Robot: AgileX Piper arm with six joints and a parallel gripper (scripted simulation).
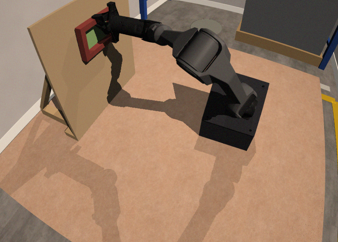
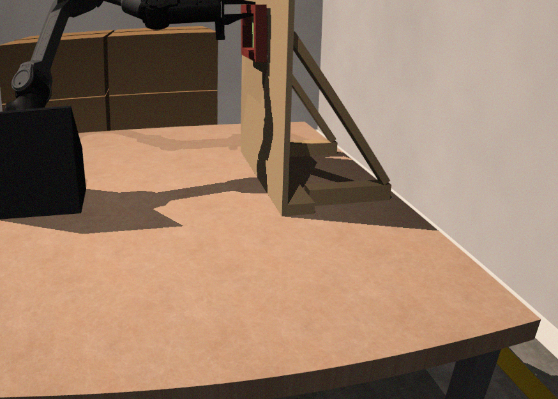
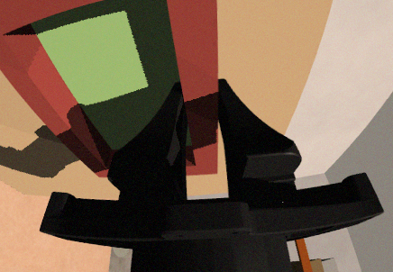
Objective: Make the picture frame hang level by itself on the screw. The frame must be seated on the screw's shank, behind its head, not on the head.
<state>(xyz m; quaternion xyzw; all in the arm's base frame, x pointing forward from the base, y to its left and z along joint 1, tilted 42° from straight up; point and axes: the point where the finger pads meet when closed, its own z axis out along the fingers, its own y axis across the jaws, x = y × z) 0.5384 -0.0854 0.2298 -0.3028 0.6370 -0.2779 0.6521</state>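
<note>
The picture frame is 10 mm ahead of my hand and 50 mm below it. Also, from my hand: tan board 30 mm ahead, 170 mm below.
</note>
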